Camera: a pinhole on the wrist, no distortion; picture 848 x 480 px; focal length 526.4 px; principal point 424.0 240.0 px. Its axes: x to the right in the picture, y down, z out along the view. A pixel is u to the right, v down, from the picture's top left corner.
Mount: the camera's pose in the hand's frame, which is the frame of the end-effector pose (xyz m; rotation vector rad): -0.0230 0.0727 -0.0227 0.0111 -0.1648 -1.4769
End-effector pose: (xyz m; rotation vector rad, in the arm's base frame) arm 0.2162 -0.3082 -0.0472 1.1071 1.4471 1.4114
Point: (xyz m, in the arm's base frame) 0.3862 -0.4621 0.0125
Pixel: outside the picture
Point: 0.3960 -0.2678 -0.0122
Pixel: 560.2 321.4
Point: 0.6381 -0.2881 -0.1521
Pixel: 663.5 181.7
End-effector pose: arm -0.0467 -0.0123 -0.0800 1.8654 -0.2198 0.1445
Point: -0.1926 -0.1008 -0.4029
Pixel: outside the picture
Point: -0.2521 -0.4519 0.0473
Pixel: 200.4 179.8
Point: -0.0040 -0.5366 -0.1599
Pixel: 492.2 385.8
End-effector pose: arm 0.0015 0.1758 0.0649 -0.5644 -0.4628 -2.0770
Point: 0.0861 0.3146 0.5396
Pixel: 519.1 462.0
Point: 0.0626 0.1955 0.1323
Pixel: 618.9 381.8
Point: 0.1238 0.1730 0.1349
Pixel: 284.9 335.9
